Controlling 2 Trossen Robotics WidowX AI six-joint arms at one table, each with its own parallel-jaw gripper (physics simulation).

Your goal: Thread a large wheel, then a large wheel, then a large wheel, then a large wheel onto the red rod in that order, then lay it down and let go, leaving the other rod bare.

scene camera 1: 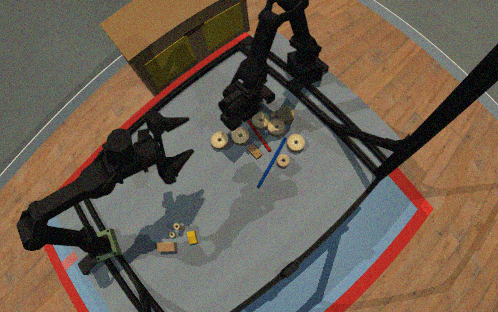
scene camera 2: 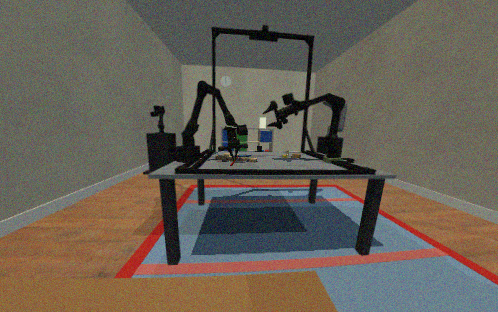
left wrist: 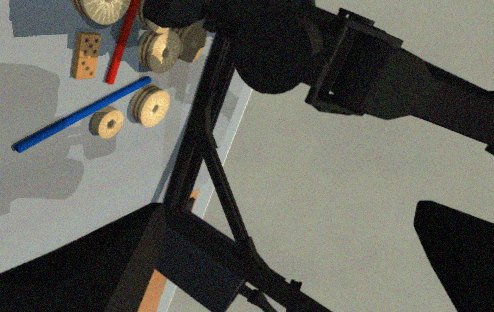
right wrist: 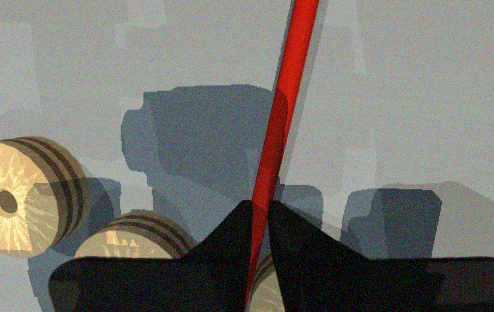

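Pixels of known places: left gripper, fingertip midpoint: [scene camera 1: 191, 134] [scene camera 2: 264, 120] [left wrist: 289, 214]; right gripper, fingertip midpoint: [scene camera 1: 246, 118] [scene camera 2: 234, 160] [right wrist: 259, 209]; left arm's base at its link origin: [scene camera 1: 103, 245] [scene camera 2: 332, 157]; right arm's base at its link origin: [scene camera 1: 305, 59] [scene camera 2: 188, 146].
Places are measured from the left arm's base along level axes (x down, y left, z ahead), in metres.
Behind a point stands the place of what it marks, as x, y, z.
Observation:
The red rod [scene camera 1: 260, 136] @(0.025, 0.132, 0.664) [left wrist: 120, 55] @(0.024, 0.110, 0.664) [right wrist: 300, 40] @(0.024, 0.284, 0.640) runs out from between the fingers of my right gripper [right wrist: 259, 209] @(0.028, 0.212, 0.650) [scene camera 2: 234, 156] @(0.028, 0.212, 0.650), which is shut on it low over the table. No wheel shows on its visible stretch. My left gripper [scene camera 1: 190, 135] @(-0.239, 0.104, 0.480) [scene camera 2: 267, 119] @(-0.239, 0.104, 0.480) [left wrist: 289, 214] @(-0.239, 0.104, 0.480) is open and empty, raised to the left of the wheels in scene camera 1. Large pale wheels lie near the rod, among them one at the left end [scene camera 1: 215, 135] @(0.013, 0.196, 0.532), its neighbour [scene camera 1: 236, 139] @(0.013, 0.151, 0.589) and one right of the blue rod [scene camera 1: 296, 149] @(0.013, 0.037, 0.746) [left wrist: 163, 101] @(0.013, 0.074, 0.767). The blue rod [scene camera 1: 271, 162] @(0.025, 0.037, 0.657) [left wrist: 82, 114] @(0.025, 0.032, 0.647) lies bare.
A smaller wheel [scene camera 1: 287, 163] @(0.020, 0.011, 0.700) [left wrist: 102, 123] @(0.021, 0.026, 0.678) lies beside the blue rod. A domino [scene camera 1: 254, 151] @(0.026, 0.094, 0.625) [left wrist: 86, 55] @(0.026, 0.096, 0.622) lies near the red rod's end. A yellow block [scene camera 1: 192, 237] @(0.019, -0.083, 0.332), an orange-brown block [scene camera 1: 166, 247] @(0.004, -0.085, 0.239) and two tiny wheels lie lower left in scene camera 1. Black rails edge the table.

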